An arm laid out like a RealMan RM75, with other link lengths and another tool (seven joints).
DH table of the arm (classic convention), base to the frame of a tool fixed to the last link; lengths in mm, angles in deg. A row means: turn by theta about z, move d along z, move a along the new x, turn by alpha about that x. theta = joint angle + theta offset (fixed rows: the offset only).
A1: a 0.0  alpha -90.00  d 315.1  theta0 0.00
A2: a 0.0  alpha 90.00  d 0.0  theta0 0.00
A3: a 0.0  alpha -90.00  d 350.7  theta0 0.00
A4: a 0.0  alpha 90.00  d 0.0  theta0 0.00
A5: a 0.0  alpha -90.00  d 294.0  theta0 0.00
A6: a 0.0  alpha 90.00  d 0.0  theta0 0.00
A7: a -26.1  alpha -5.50  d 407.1  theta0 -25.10
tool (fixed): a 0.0  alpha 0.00  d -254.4  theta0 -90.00
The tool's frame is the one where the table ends.
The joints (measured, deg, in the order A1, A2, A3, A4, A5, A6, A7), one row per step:
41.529 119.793 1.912 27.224 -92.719 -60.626 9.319
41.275 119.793 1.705 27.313 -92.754 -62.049 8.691
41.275 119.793 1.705 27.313 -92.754 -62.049 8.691
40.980 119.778 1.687 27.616 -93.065 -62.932 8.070
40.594 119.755 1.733 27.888 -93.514 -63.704 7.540
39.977 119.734 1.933 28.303 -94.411 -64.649 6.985
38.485 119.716 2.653 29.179 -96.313 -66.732 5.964
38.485 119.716 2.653 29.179 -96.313 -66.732 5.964
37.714 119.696 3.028 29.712 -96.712 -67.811 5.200
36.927 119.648 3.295 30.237 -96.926 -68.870 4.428
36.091 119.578 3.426 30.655 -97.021 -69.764 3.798
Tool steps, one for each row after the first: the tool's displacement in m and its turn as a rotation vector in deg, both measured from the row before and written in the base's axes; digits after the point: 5 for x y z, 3 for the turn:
-0.00088 -0.00284 0.00224 0.925 0.230 0.907
0.00000 0.00000 0.00000 0.000 0.000 0.000
-0.00103 -0.00327 0.00054 0.483 0.090 0.703
-0.00023 -0.00351 0.00046 0.396 0.064 0.595
-0.00024 -0.00530 0.00015 0.355 0.191 0.767
0.00035 -0.01138 0.00124 0.968 0.797 1.263
0.00000 0.00000 0.00000 0.000 0.000 0.000
0.00080 -0.00531 0.00144 0.834 0.487 0.226
0.00150 -0.00527 0.00171 0.870 0.440 0.081
0.00296 -0.00523 0.00168 0.741 0.317 -0.151

